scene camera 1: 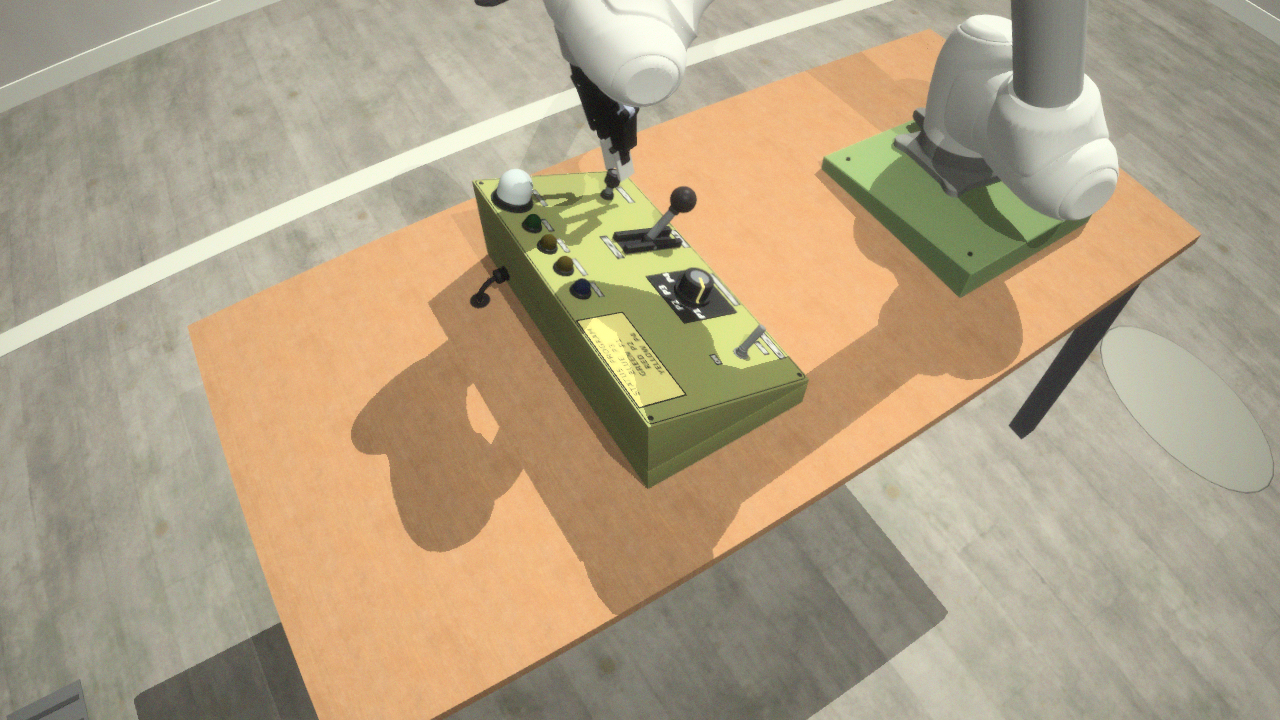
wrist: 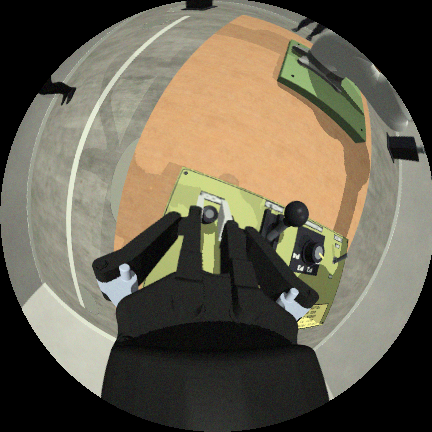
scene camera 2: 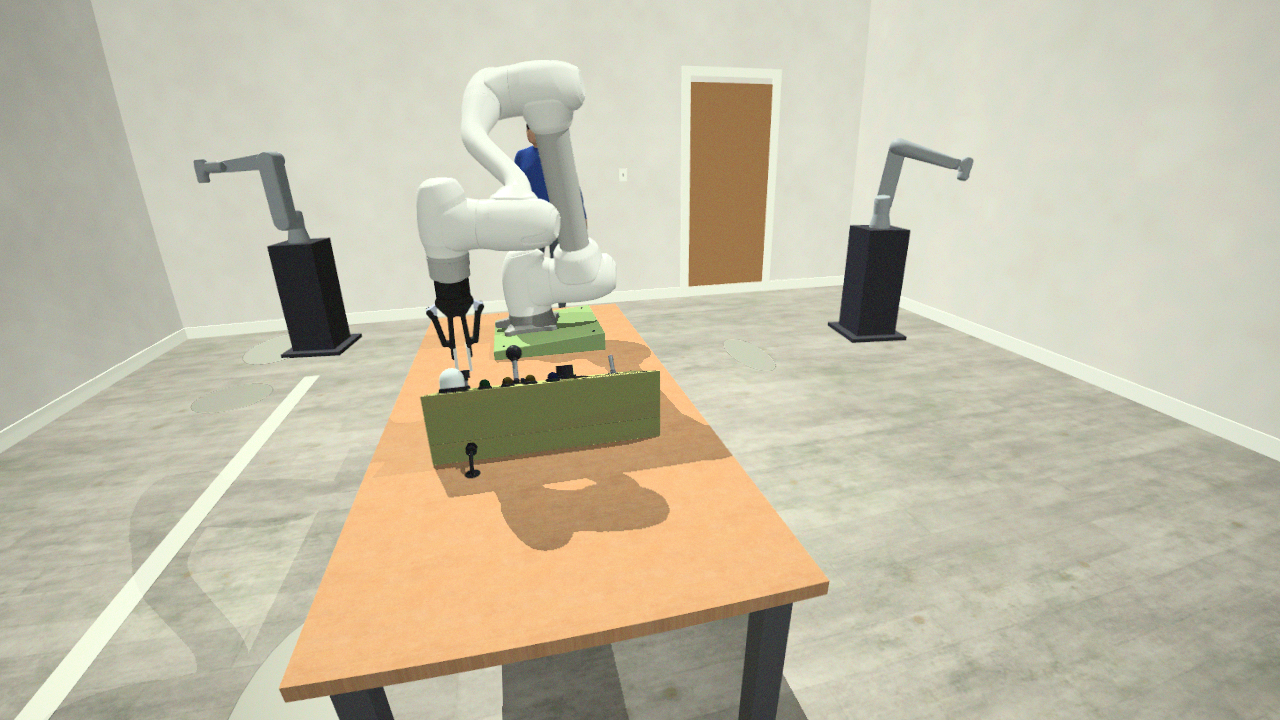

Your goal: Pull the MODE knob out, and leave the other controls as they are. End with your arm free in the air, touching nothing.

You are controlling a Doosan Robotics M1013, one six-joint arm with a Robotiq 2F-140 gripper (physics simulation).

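Places are measured from the arm's base along level axes (x back, y left, z down), in metres.
Pixels of known places: gripper, between the fingertips: (scene camera 1: 620,171) (wrist: 210,206) (scene camera 2: 464,369); arm's base, origin of its link: (scene camera 1: 958,157) (wrist: 321,67) (scene camera 2: 533,325).
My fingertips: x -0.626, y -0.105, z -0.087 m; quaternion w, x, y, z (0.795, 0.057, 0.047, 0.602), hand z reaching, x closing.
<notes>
For each thing: its middle in the pictures, then the offset to it from my fingertips. "spot": a spot on its surface instead.
- MODE knob, middle of its body: (wrist: 206,216) (scene camera 1: 609,188) (scene camera 2: 465,382) dx -0.020, dy +0.004, dz +0.025 m
- green control box, middle of its body: (scene camera 1: 633,286) (wrist: 275,269) (scene camera 2: 543,392) dx -0.061, dy +0.191, dz +0.045 m
- white dome lamp, a spot on its surface: (scene camera 1: 514,188) spot: dx -0.176, dy +0.035, dz -0.059 m
- ball-topped lever, middle of its body: (scene camera 1: 683,199) (wrist: 295,213) (scene camera 2: 513,353) dx +0.053, dy +0.115, dz -0.017 m
- rotary dial, middle of its body: (scene camera 1: 695,285) (wrist: 313,252) (scene camera 2: 564,371) dx +0.014, dy +0.242, dz +0.023 m
- toggle switch, middle of its body: (scene camera 1: 752,338) dx +0.039, dy +0.359, dz +0.019 m
- cable, a spot on its surface: (scene camera 1: 487,284) spot: dx -0.247, dy +0.054, dz +0.096 m
The MODE knob (scene camera 1: 612,177) (scene camera 2: 464,374) (wrist: 209,214) is a small dark round knob on a short stem, near the far left end of the green control box (scene camera 1: 572,358) (scene camera 2: 541,420) (wrist: 240,192). A pale label lies beside it in the wrist view. My gripper (scene camera 1: 617,167) (scene camera 2: 462,362) (wrist: 210,206) points down at the box. Its pale fingertips stand on either side of the knob, narrowed to about its width, and look shut on it. The fingers hide part of the contact. How far out the knob stands is hard to tell.
Close by are a white dome lamp (scene camera 1: 514,188), a ball-topped lever (scene camera 1: 682,198) (wrist: 296,213), a rotary dial (scene camera 1: 694,286) (wrist: 315,252) and a toggle switch (scene camera 1: 750,342). Small coloured lamps line one side. A cable (scene camera 1: 487,284) leaves the box. The arm stands on a green base (scene camera 1: 930,223).
</notes>
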